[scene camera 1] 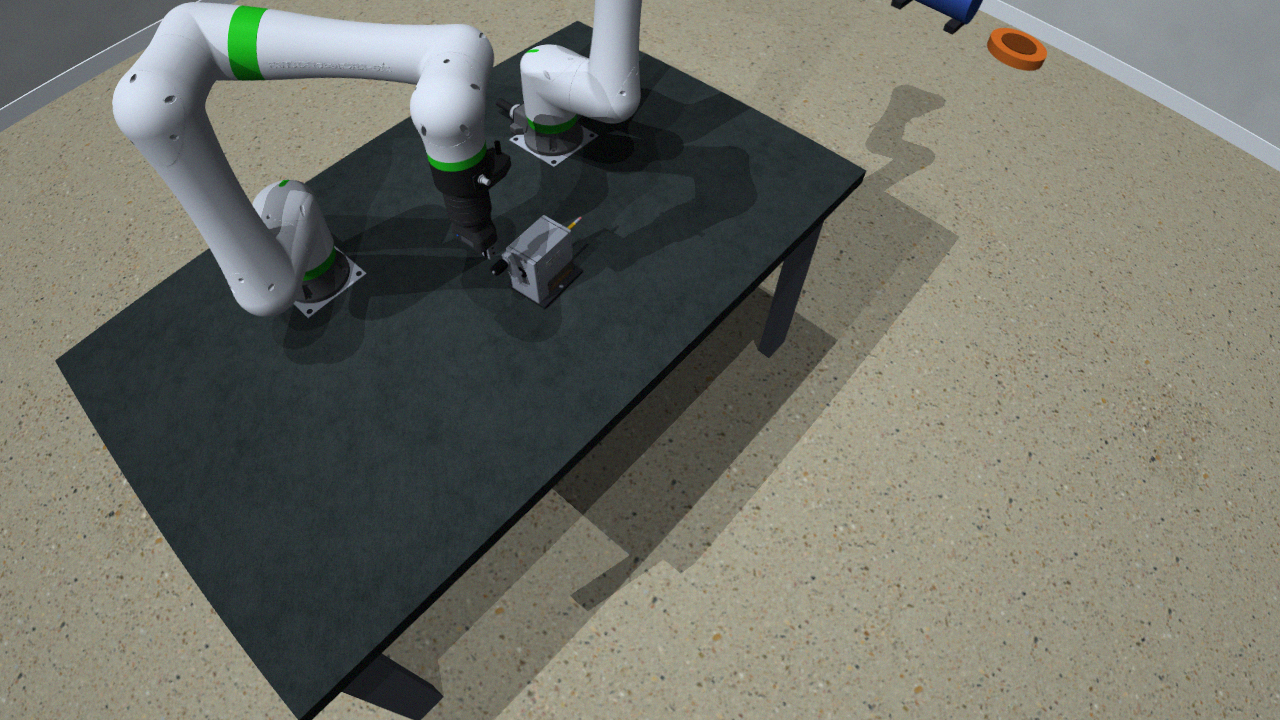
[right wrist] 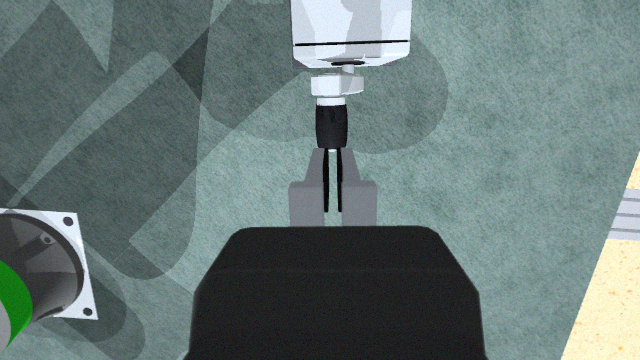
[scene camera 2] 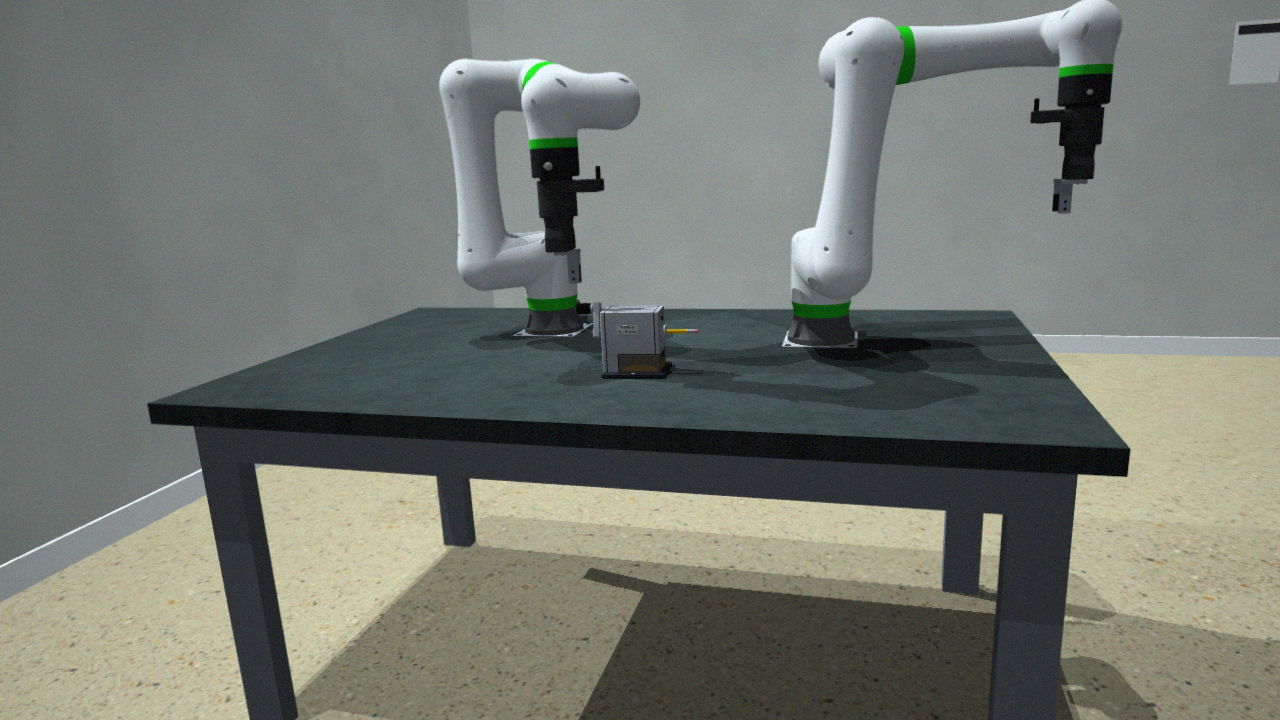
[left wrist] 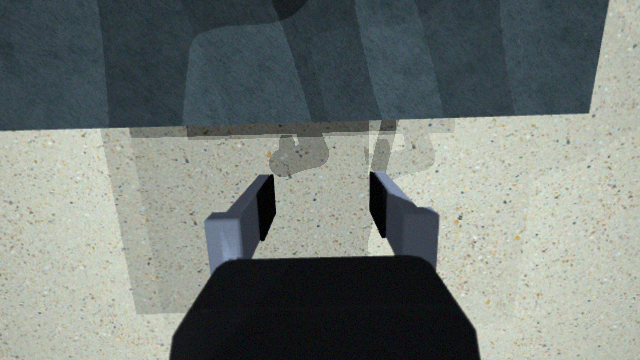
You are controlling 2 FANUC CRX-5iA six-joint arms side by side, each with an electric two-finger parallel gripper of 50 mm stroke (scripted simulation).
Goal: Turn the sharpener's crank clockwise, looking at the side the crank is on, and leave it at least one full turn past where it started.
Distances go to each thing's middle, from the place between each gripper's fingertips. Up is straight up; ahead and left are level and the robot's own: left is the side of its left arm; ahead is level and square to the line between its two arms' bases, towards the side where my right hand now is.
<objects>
My right gripper (scene camera 2: 575, 282) is now 7 cm above the black knob (right wrist: 331, 121) and 2 cm to the right of it.
Now: the black knob 41 cm ahead of my left hand (scene camera 2: 1060, 212), 88 cm to the right of it and 16 cm below it.
</objects>
